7 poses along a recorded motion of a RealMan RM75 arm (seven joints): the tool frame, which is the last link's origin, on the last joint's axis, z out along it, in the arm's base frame.
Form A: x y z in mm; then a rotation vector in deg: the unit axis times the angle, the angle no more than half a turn.
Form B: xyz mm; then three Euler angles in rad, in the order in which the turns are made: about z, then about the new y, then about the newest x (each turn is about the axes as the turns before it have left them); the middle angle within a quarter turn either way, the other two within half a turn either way. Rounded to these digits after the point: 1 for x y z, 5 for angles.
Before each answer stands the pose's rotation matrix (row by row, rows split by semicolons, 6 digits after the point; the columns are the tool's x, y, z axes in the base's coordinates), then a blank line. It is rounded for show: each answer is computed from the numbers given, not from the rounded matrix.
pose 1, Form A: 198.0 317.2 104.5 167.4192 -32.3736 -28.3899
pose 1, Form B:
0.876395 -0.340948 -0.340127; -0.381730 -0.922390 -0.058975; -0.293623 0.181522 -0.938528

198.0 317.2 104.5 -0.41079 0.29801 2.95054
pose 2, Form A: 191.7 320.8 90.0 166.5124 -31.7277 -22.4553
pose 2, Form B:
0.897284 -0.338593 -0.283259; -0.379730 -0.919223 -0.104087; -0.225135 0.200957 -0.953378

191.7 320.8 90.0 -0.40034 0.22708 2.93385
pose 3, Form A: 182.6 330.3 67.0 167.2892 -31.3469 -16.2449
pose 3, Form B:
0.915244 -0.341655 -0.213543; -0.371467 -0.920805 -0.118872; -0.156018 0.188121 -0.969675

182.6 330.3 67.0 -0.38555 0.15666 2.94997
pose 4, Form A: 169.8 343.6 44.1 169.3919 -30.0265 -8.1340
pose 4, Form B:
0.935047 -0.334988 -0.116064; -0.347767 -0.930294 -0.116670; -0.068891 0.149455 -0.986366

169.8 343.6 44.1 -0.35607 0.06895 2.99122
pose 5, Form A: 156.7 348.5 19.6 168.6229 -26.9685 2.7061
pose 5, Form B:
0.949954 -0.312337 0.005805; -0.307264 -0.937553 -0.163043; 0.056367 0.153099 -0.986602

156.7 348.5 19.6 -0.31283 -0.05640 2.98764
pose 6, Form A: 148.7 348.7 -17.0 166.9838 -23.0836 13.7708
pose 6, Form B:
0.949940 -0.282428 0.133599; -0.251728 -0.945148 -0.208154; 0.185059 0.164103 -0.968929

148.7 348.7 -17.0 -0.25904 -0.18613 2.97382
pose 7, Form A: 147.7 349.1 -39.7 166.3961 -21.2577 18.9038
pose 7, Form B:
0.943745 -0.267623 0.194227; -0.224161 -0.949576 -0.219218; 0.243101 0.163348 -0.956148

147.7 349.1 -39.7 -0.23320 -0.24556 2.97239
